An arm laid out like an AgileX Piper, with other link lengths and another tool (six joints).
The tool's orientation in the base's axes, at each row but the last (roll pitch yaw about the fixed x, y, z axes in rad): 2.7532 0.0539 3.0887; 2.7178 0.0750 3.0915; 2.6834 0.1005 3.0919; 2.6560 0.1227 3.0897; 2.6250 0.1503 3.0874; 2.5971 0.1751 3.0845
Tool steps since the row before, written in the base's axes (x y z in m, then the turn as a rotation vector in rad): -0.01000 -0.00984 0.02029 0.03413 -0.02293 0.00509; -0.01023 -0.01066 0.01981 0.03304 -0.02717 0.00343; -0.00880 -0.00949 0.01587 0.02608 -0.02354 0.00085; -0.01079 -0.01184 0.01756 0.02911 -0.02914 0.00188; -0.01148 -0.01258 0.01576 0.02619 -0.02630 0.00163; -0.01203 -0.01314 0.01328 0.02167 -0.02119 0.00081
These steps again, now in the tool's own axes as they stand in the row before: 0.00836 -0.00172 -0.02314 -0.03552 -0.01832 -0.01093; 0.00817 -0.00175 -0.02326 -0.03452 -0.02288 -0.01125; 0.00668 -0.00154 -0.01930 -0.02717 -0.02076 -0.00814; 0.00794 -0.00224 -0.02229 -0.03058 -0.02528 -0.01122; 0.00830 -0.00297 -0.02146 -0.02751 -0.02284 -0.01008; 0.00877 -0.00402 -0.02001 -0.02264 -0.01869 -0.00760
